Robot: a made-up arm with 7 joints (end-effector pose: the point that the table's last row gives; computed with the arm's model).
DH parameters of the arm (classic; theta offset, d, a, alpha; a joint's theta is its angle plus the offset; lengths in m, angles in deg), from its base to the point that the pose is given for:
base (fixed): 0 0.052 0 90
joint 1: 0 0.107 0.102 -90
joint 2: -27.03 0 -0.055 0
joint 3: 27.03 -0.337 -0.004 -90
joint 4: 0 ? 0.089 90
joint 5: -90 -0.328 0.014 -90
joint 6: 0 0.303 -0.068 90
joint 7: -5.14 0 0.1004 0
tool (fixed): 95.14 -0.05 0 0
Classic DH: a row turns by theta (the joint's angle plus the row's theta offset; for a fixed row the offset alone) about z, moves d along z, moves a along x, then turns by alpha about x.
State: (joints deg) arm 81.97 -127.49 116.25 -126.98 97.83 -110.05 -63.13
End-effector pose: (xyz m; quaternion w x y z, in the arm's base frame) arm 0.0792 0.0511 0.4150 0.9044 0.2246 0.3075 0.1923
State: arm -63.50 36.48 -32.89 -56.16 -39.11 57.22 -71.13
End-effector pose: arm -0.0405 -0.2220 -0.4955 0.4912 0.4245 0.1906 -0.7363
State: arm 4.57 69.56 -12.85 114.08 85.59 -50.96 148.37
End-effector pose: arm -0.4466 -0.3591 -0.1974 0.7140 -0.5047 -0.0591 -0.4817
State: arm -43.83 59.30 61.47 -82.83 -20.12 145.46 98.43
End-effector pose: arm 0.1264 0.2327 0.0423 0.4803 -0.6955 0.3756 0.3801
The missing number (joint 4, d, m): -0.043
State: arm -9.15 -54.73 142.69 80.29 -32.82 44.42 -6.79
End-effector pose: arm 0.1602 -0.3877 -0.7062 0.8144 -0.2743 0.4788 0.1795
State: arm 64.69 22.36 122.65 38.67 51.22 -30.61 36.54
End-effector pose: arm 0.7152 -0.2396 -0.4027 0.3899 0.6222 -0.2885 -0.6145
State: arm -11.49 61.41 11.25 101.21 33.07 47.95 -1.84
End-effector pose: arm -0.3016 -0.5289 -0.4862 0.3698 -0.0809 0.9101 0.1685
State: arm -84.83 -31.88 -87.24 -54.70 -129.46 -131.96 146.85
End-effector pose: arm -0.7972 -0.1019 0.1939 0.6854 0.1972 0.1980 -0.6724
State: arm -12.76 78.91 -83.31 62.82 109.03 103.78 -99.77
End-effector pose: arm -0.2156 0.0123 -0.3594 0.0240 -0.0875 0.9845 0.1501
